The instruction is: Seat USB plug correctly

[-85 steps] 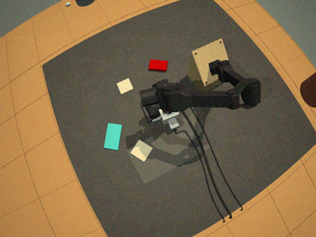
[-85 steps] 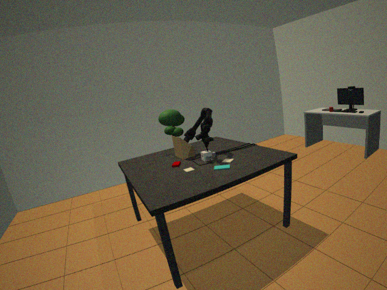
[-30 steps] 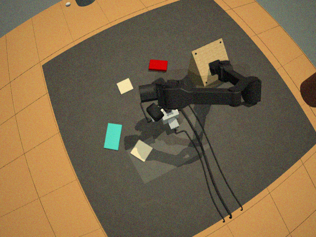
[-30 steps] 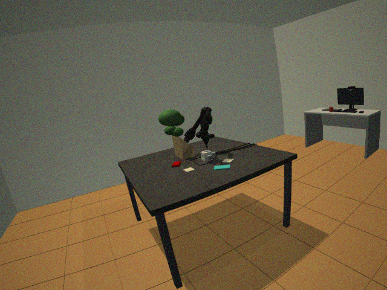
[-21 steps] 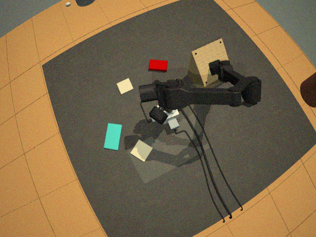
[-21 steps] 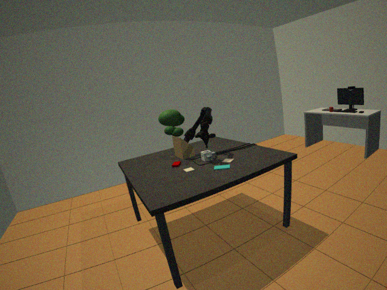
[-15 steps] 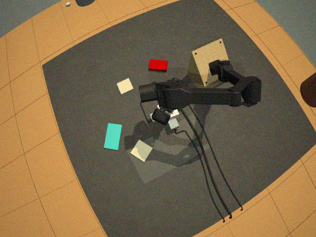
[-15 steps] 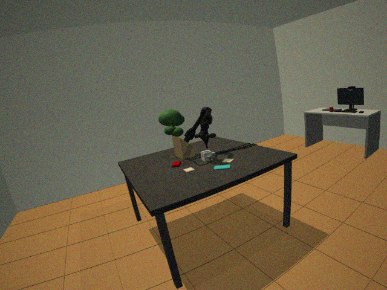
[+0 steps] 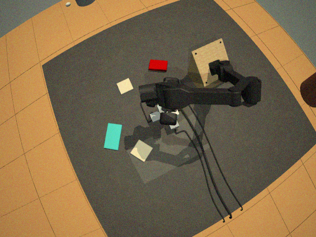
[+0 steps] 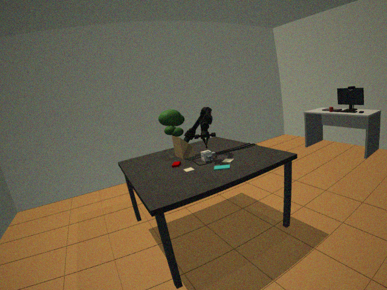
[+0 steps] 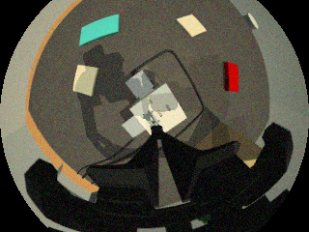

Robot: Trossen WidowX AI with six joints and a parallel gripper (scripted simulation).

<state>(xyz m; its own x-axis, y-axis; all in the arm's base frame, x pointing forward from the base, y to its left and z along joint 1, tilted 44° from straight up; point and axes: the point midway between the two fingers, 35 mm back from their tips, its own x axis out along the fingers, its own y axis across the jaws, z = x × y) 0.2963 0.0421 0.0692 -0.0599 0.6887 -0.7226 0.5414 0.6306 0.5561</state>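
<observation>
My gripper tip is now 2 cm above the dark USB plug. Round my gripper tip: red block 9 cm behind, 28 cm to the right, 12 cm below; then cream tile 19 cm ahead, 9 cm to the left, 13 cm below; then teal block 29 cm ahead, 4 cm to the right, 13 cm below.
</observation>
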